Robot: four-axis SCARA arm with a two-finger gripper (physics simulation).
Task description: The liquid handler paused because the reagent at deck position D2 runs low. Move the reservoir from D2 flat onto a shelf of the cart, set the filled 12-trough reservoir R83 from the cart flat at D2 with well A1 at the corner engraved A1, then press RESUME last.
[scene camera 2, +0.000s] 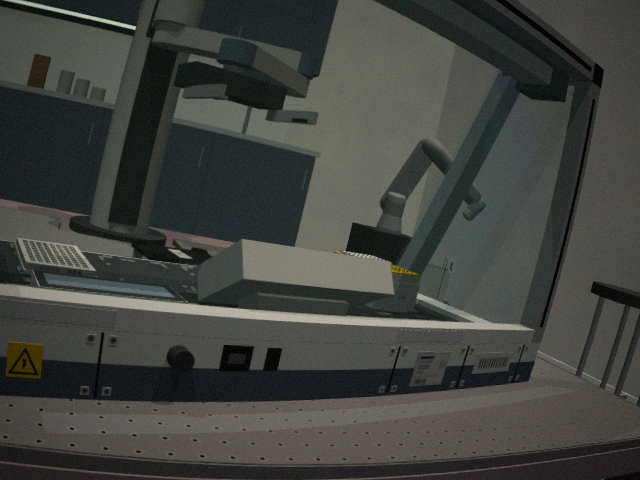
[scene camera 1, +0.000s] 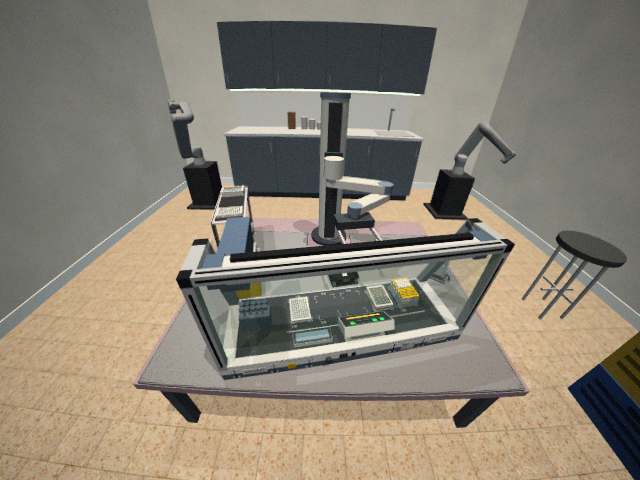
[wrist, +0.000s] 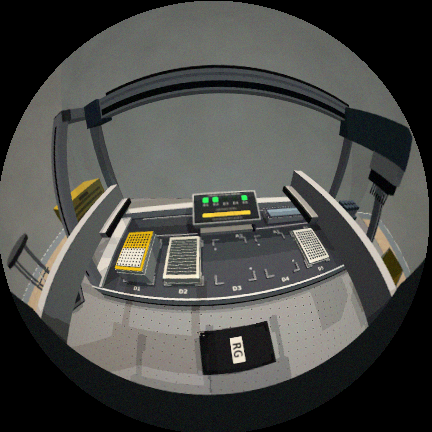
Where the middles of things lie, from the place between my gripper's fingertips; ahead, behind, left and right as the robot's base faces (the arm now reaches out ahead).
The pipetting head [wrist: 384,173] is 48 cm to the right of my hand, 15 cm ahead of it and 2 cm above it.
